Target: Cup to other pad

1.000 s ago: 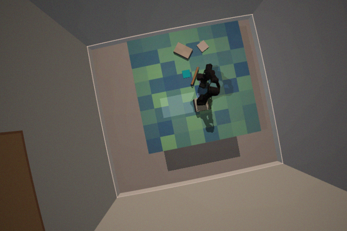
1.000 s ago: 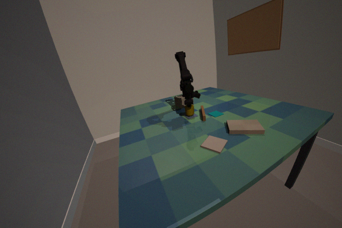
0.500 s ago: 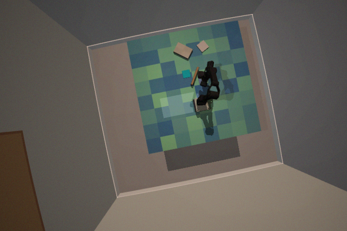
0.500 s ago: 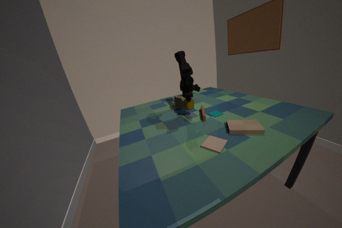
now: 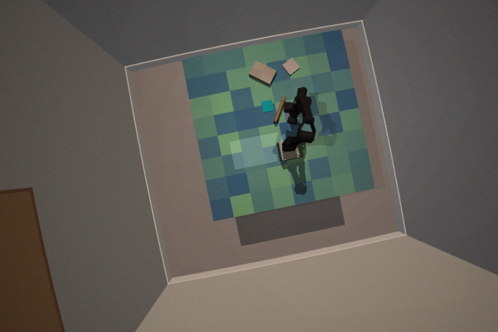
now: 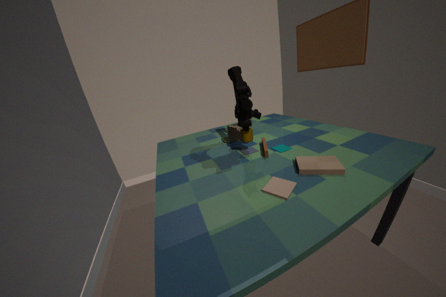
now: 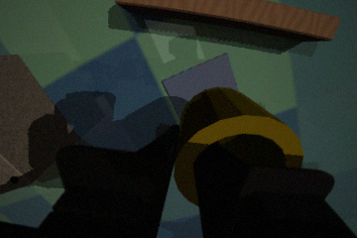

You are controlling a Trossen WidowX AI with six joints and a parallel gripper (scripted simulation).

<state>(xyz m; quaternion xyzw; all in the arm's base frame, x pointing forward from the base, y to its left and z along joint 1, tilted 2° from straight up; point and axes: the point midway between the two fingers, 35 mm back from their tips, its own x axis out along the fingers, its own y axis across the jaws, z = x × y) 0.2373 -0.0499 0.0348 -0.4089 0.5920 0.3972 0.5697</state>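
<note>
My gripper tip is now 10 cm short of the teal pad, 17 cm to the right of it and 11 cm above it. The rest, counted from my gripper tip: yellow cup (2 cm ahead, 1 cm to the right); brown upright bar (6 cm ahead, 8 cm to the left, 9 cm below); greyish-blue pad (3 cm ahead, 1 cm to the right, 11 cm below).
</note>
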